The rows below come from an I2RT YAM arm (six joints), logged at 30 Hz.
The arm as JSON. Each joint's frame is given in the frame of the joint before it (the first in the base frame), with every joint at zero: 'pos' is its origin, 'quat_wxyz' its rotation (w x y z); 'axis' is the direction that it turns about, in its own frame. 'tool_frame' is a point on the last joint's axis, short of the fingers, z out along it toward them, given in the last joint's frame.
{
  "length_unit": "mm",
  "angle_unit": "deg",
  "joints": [
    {
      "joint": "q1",
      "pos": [
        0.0,
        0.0,
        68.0
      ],
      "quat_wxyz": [
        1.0,
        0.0,
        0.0,
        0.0
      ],
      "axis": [
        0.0,
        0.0,
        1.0
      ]
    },
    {
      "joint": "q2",
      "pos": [
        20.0,
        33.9,
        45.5
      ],
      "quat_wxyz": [
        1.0,
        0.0,
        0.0,
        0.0
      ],
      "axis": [
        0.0,
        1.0,
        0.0
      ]
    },
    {
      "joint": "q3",
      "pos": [
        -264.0,
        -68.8,
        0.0
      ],
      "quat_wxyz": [
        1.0,
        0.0,
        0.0,
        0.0
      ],
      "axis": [
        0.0,
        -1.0,
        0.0
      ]
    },
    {
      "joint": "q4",
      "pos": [
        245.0,
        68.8,
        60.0
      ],
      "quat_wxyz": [
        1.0,
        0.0,
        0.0,
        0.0
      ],
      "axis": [
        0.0,
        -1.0,
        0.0
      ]
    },
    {
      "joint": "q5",
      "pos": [
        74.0,
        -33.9,
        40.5
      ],
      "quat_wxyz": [
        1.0,
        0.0,
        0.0,
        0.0
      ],
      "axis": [
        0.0,
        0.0,
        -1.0
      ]
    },
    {
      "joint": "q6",
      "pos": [
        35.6,
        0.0,
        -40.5
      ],
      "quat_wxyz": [
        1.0,
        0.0,
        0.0,
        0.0
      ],
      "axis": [
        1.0,
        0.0,
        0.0
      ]
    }
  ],
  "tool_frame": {
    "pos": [
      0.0,
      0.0,
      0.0
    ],
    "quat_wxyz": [
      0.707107,
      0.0,
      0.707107,
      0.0
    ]
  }
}
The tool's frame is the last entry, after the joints.
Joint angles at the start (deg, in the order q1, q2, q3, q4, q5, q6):
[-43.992 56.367 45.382 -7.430 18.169 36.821]
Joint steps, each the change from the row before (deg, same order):
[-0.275 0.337 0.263 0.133 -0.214 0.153]
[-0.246 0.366 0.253 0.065 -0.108 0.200]
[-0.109 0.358 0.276 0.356 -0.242 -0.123]
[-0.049 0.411 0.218 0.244 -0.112 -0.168]
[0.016 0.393 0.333 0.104 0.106 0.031]
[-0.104 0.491 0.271 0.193 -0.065 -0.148]
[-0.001 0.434 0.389 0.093 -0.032 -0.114]
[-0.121 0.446 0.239 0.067 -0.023 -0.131]
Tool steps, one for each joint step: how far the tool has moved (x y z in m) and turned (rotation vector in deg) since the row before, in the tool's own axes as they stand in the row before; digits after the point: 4 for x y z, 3 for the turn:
[-0.0012 0.0001 0.0013 0.020 -0.052 0.254]
[-0.0009 0.0000 0.0014 0.142 -0.020 0.259]
[-0.0011 0.0009 0.0012 -0.262 -0.116 -0.007]
[-0.0004 0.0007 0.0015 -0.079 0.004 -0.138]
[-0.0008 0.0010 0.0012 0.047 -0.089 0.040]
[-0.0005 0.0006 0.0018 0.048 0.008 -0.125]
[-0.0009 0.0012 0.0013 -0.052 -0.018 -0.099]
[-0.0003 0.0003 0.0017 0.160 0.061 -0.137]

